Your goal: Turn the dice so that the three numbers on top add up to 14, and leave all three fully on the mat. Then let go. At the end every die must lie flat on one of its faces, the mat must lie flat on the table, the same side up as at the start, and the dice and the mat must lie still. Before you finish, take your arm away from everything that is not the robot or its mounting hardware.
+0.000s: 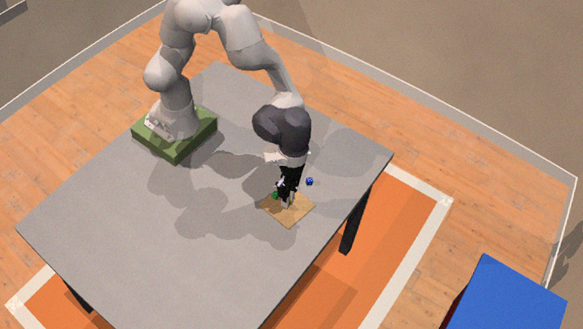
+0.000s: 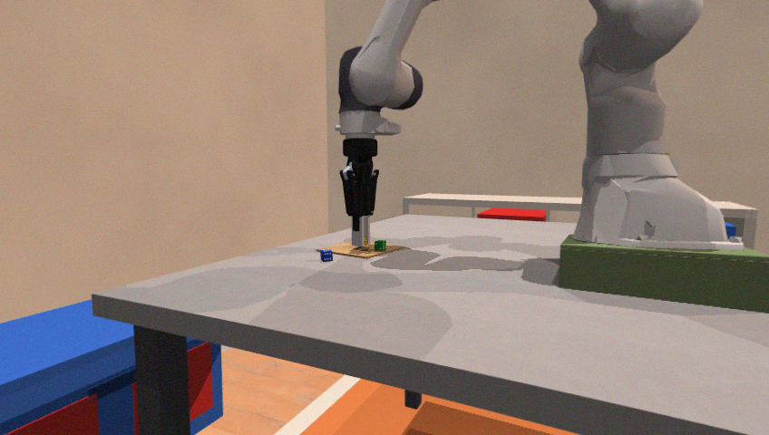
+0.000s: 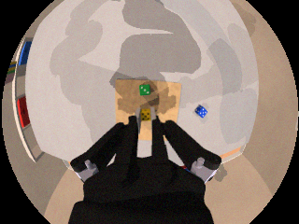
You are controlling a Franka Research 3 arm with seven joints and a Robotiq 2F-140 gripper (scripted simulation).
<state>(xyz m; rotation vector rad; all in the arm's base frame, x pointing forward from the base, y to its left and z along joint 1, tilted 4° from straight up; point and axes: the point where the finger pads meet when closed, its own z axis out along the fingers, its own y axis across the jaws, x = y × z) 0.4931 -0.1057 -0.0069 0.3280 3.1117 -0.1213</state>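
The yellow die is 2 cm below my hand. Also, from my hand: tan mat (4 cm below); blue die (3 cm ahead, 13 cm to the left, 3 cm below); green die (5 cm behind, 1 cm to the left, 3 cm below).
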